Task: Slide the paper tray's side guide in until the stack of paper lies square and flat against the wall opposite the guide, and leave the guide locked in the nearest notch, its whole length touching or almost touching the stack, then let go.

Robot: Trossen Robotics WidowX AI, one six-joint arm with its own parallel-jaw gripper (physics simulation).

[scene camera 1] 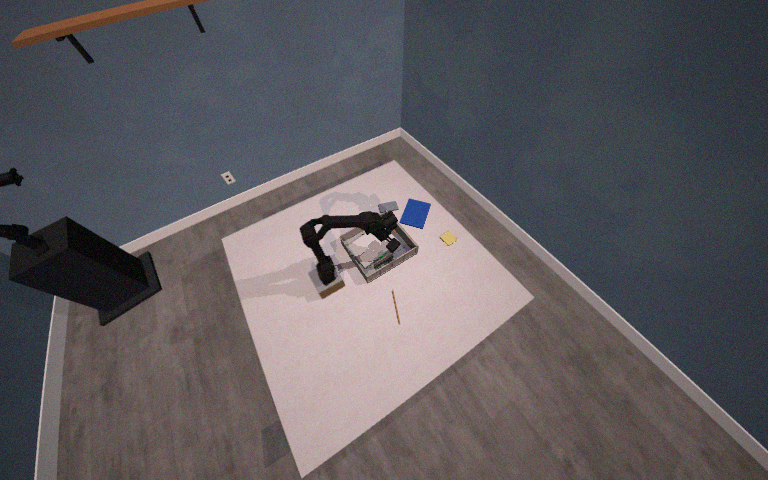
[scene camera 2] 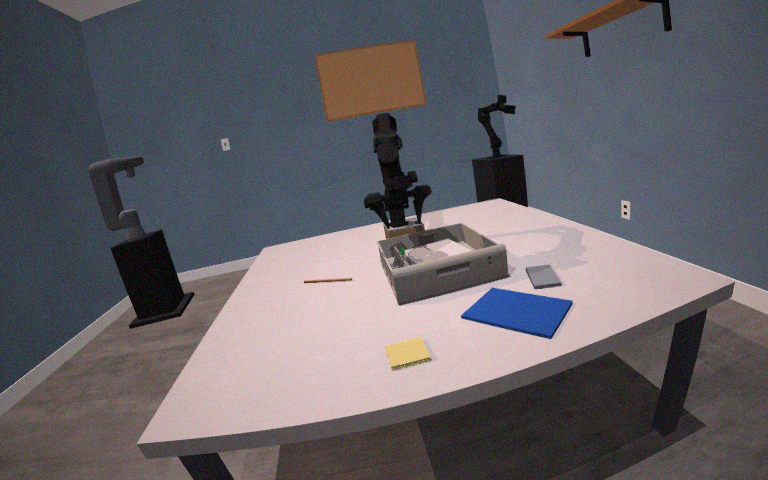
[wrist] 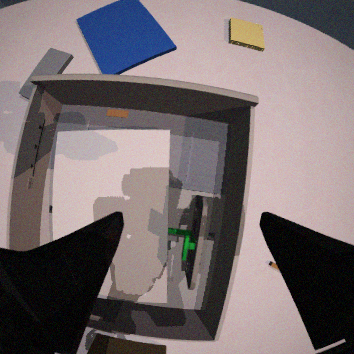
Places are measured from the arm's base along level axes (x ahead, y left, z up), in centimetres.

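Pixels of known places: gripper, between the fingertips: [scene camera 1: 388,241] [scene camera 2: 404,225] [wrist: 192,219]; arm's base, origin of its link: [scene camera 1: 327,278] [scene camera 2: 398,224].
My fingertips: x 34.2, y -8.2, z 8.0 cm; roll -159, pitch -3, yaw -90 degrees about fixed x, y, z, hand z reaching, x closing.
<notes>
For each thing: its top centre in the pictures, then the offset to it from my fingertips. "*": a spot on its surface instead.
- grey paper tray, centre of its top: [wrist: 106,210] [scene camera 2: 433,240] [scene camera 1: 377,239] dx -0.6, dy +8.1, dz -6.7 cm
- white paper stack, centre of its top: [wrist: 104,218] [scene camera 2: 440,254] [scene camera 1: 373,244] dx -2.5, dy +10.5, dz -12.2 cm
- dark side guide, a spot on its surface: [wrist: 197,235] * dx -3.7, dy -1.8, dz -8.9 cm
- blue folder, centre of its top: [scene camera 2: 517,308] [wrist: 120,28] [scene camera 1: 415,212] dx +34.0, dy +12.3, dz -15.5 cm
- grey block, centre of its top: [wrist: 43,72] [scene camera 2: 542,274] [scene camera 1: 388,206] dx +24.4, dy +27.8, dz -15.3 cm
- yellow notepad, centre of its top: [scene camera 2: 406,350] [wrist: 247,31] [scene camera 1: 448,237] dx +34.8, dy -14.5, dz -15.2 cm
- pencil, centre of its top: [scene camera 2: 327,279] [scene camera 1: 395,306] dx -16.3, dy -23.9, dz -15.6 cm
The grey paper tray [scene camera 1: 403,261] [scene camera 2: 419,284] [wrist: 145,84] lies on the table. The white paper stack [scene camera 1: 360,244] [scene camera 2: 450,247] [wrist: 110,155] lies flat inside; in the wrist view its left edge runs close along the left wall, with a thin strip between them. The dark side guide [scene camera 1: 384,261] [wrist: 197,235] stands right of the stack in the wrist view, apart from it, near the right wall. Its green part [scene camera 2: 402,251] [wrist: 189,245] reaches left toward the stack's edge. My gripper [scene camera 1: 391,243] [scene camera 2: 403,224] [wrist: 192,219] is open and empty above the tray, fingers astride the guide in the wrist view.
A blue folder [scene camera 1: 415,213] [scene camera 2: 518,311] [wrist: 125,37] and a grey block [scene camera 1: 388,207] [scene camera 2: 543,276] [wrist: 52,65] lie beyond the tray. A yellow notepad [scene camera 1: 448,238] [scene camera 2: 407,352] [wrist: 246,34] lies farther out. A pencil [scene camera 1: 395,306] [scene camera 2: 327,280] lies to the guide's side.
</notes>
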